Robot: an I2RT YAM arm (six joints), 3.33 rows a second.
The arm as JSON. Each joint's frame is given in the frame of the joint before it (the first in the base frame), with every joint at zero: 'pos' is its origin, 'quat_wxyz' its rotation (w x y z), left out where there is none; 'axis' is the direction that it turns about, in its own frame. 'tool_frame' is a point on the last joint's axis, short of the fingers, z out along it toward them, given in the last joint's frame.
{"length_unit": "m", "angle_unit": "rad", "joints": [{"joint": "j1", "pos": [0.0, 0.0, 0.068], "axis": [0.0, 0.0, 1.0]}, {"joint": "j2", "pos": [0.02, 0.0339, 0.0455], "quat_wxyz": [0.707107, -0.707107, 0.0, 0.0], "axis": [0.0, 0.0, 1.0]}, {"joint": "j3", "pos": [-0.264, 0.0, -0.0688], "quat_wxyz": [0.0, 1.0, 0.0, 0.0], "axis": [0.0, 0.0, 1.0]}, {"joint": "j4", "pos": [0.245, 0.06, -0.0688], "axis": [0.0, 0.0, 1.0]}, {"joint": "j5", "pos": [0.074, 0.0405, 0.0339], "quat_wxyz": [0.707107, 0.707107, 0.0, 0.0], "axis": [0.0, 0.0, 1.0]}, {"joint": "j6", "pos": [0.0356, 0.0, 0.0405], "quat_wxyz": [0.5, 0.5, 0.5, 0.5], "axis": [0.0, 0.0, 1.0]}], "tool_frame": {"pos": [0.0, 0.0, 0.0], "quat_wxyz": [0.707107, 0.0, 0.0, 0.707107]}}
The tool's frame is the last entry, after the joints.
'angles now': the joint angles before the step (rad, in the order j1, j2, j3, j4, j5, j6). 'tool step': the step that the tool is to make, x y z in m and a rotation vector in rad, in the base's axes. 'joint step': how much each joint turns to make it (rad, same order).
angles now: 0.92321, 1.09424, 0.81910, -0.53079, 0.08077, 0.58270
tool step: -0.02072, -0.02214, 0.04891, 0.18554, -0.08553, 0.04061
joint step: 0.00636, -0.17864, 0.05118, -0.03063, -0.05394, 0.01053
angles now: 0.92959, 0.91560, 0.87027, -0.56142, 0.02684, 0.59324
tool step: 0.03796, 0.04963, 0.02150, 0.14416, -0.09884, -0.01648
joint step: -0.00154, 0.21923, 0.11892, 0.27453, 0.00941, 0.01362
